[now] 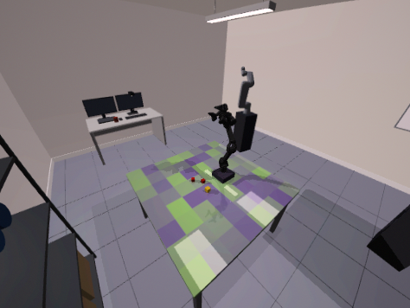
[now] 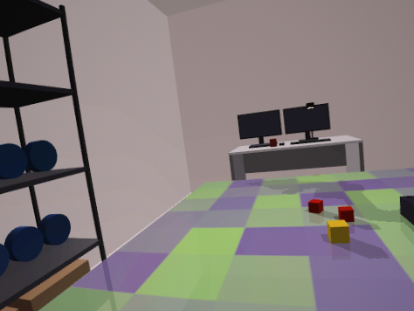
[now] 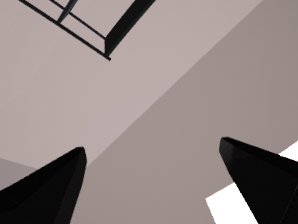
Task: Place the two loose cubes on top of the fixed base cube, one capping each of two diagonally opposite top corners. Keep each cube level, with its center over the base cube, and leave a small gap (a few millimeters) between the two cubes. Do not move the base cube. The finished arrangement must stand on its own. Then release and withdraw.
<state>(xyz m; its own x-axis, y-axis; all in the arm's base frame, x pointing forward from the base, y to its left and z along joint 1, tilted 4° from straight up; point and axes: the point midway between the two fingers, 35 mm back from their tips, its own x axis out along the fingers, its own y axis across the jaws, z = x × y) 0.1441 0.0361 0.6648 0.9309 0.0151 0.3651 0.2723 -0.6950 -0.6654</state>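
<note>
My gripper tip is now 71 cm above the red cube, 7 cm short of it and 2 cm to the right of it. Also, from my gripper tip: yellow cube: 71 cm below, 14 cm to the left, 9 cm ahead.
</note>
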